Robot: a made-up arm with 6 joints.
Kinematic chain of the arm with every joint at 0, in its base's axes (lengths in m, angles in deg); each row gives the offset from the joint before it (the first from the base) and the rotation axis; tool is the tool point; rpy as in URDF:
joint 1: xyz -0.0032 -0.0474 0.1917 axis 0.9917 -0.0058 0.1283
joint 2: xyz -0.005 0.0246 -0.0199 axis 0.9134 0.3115 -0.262
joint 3: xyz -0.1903 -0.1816 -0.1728 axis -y
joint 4: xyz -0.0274 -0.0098 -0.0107 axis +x
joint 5: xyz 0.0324 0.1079 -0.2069 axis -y
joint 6: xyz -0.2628 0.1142 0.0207 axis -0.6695 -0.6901 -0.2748
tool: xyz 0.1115 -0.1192 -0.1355 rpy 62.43 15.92 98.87
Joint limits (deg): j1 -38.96..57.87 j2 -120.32..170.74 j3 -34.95..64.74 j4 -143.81..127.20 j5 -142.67..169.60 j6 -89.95..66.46
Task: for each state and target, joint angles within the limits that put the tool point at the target. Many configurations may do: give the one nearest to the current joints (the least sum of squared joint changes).
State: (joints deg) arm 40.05 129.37 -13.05 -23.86 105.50 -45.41
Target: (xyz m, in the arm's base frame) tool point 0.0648 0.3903 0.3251
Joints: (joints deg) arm 23.28 116.35 15.96 -17.47 129.18 -35.61
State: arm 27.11 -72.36 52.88 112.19 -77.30 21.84
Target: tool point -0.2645 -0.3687 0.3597
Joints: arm -9.38 -88.32 37.65 126.75 -72.81 -3.87
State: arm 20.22 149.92 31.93 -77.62 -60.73 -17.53
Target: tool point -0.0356 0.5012 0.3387
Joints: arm -23.02 150.38 64.74 -62.46 -57.53 -35.12
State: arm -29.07 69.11 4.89 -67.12 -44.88 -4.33
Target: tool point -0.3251 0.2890 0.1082
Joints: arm -14.31 102.44 16.05 -49.34 -75.05 17.01
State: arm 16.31 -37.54 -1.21 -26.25 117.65 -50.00
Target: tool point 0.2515 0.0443 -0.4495
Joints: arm 40.34 -29.72 2.83 -24.62 109.13 -69.78
